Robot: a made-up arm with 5 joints.
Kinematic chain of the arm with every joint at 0, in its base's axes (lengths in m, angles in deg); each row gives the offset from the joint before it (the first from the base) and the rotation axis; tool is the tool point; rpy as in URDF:
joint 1: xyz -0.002 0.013 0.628 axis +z
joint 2: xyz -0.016 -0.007 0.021 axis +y
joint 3: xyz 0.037 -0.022 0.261 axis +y
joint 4: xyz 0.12 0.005 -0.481 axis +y
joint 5: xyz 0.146 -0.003 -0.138 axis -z
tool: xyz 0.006 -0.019 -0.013 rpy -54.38 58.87 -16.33
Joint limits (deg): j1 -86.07..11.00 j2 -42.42..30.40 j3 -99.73..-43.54 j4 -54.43..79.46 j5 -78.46..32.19
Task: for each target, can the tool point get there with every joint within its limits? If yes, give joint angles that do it. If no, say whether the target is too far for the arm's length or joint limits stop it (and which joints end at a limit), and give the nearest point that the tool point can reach.
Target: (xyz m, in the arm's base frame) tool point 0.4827 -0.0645 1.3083
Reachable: yes | joints -3.60 -22.15 -83.26 10.16 14.99
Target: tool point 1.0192 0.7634 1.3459
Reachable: no: too far | nearest point 0.7424 0.1323 1.1106 | short by 0.728 m
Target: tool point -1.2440 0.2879 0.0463
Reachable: no: too far | nearest point -0.0286 -0.2834 0.2215 | short by 1.354 m
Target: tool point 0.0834 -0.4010 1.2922
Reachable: yes | joints -72.83 -18.28 -77.03 -33.87 -29.21
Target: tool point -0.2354 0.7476 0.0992
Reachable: no: joint limits stop it (at a limit: joint 1, joint 2, joint 3, joint 4, joint 5) | nearest point 0.2997 0.0463 0.2018 | short by 0.888 m
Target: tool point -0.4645 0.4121 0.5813
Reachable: no: joint limits stop it (at a limit: joint 1, joint 2, joint 3, joint 4, joint 5) | nearest point -0.0281 -0.2820 0.2245 | short by 0.894 m
